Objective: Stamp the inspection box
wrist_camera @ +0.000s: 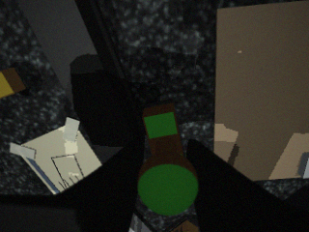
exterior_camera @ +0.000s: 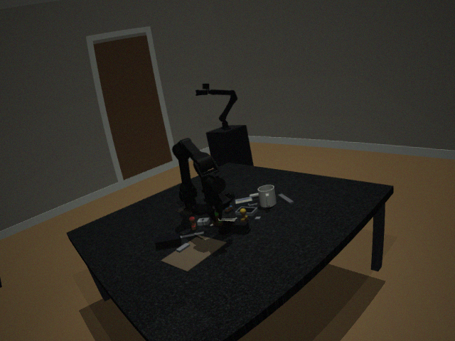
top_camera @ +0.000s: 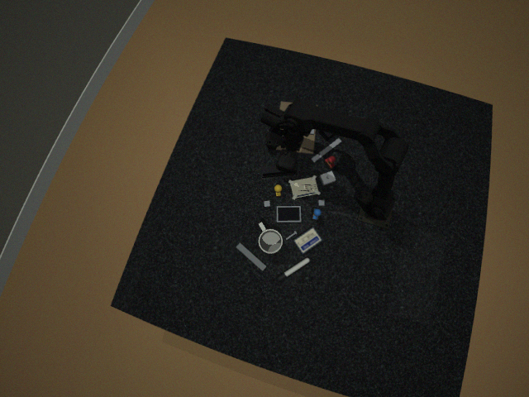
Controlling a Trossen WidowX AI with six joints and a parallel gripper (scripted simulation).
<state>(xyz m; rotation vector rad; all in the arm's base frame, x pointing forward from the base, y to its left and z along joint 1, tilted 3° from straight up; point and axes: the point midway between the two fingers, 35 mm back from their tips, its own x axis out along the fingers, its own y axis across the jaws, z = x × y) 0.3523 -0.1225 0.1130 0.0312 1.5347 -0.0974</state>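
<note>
My gripper tip is now 40 mm past the ink pad, 210 mm to the right of it and 60 mm above it. Round my gripper tip: yellow-knob stamp 20 mm ahead, 130 mm to the left, 50 mm below; then cream card 80 mm behind, 90 mm to the left, 70 mm below; then PASS stamp 10 mm below.
</note>
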